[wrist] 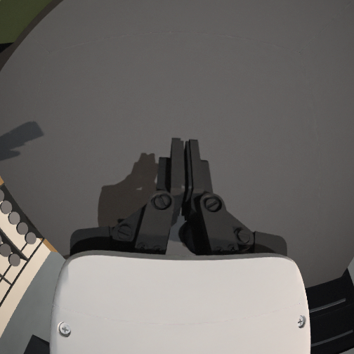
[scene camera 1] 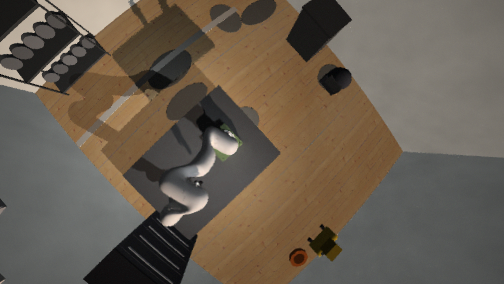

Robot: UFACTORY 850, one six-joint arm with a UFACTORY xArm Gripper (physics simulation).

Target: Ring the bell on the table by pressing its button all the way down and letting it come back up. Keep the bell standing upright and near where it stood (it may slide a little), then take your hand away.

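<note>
The bell is not plainly visible in either view. In the wrist view, my gripper [wrist: 181, 154] is shut, its two dark fingertips together with nothing between them, above the dark grey mat [wrist: 240, 100] [scene camera 1: 250, 150]. A dark round shape [wrist: 188, 234] with a pale grey patch beside it shows through the gap behind the fingers; I cannot tell whether it is the bell. In the scene view, a small dark and silvery thing [scene camera 1: 197, 183] shows beside the white arm, and I cannot tell whether it is the bell or a gripper part. The button's state is hidden.
The white arm [scene camera 1: 182, 192] reaches over the mat from its green base plate [scene camera 1: 222, 155] [wrist: 17, 17]. A black slatted unit [scene camera 1: 135, 260] [wrist: 327, 320] stands at the mat's lower-left edge. A rack with round items stands at upper left. An orange pot [scene camera 1: 298, 257] lies far off at lower right.
</note>
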